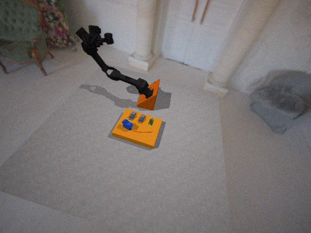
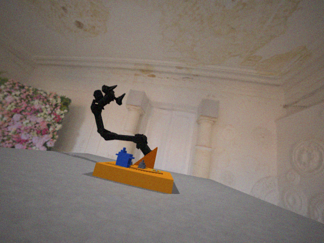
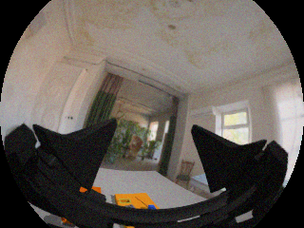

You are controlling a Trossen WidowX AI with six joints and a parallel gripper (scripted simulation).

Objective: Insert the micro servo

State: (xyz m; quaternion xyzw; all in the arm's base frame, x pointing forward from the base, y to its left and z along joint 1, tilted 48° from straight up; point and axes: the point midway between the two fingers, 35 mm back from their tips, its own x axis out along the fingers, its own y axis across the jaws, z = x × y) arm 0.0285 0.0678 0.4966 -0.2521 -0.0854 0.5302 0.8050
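Now: the orange deck 51 cm below my gripper tip, 28 cm ahead of it and 26 cm to the left of it.
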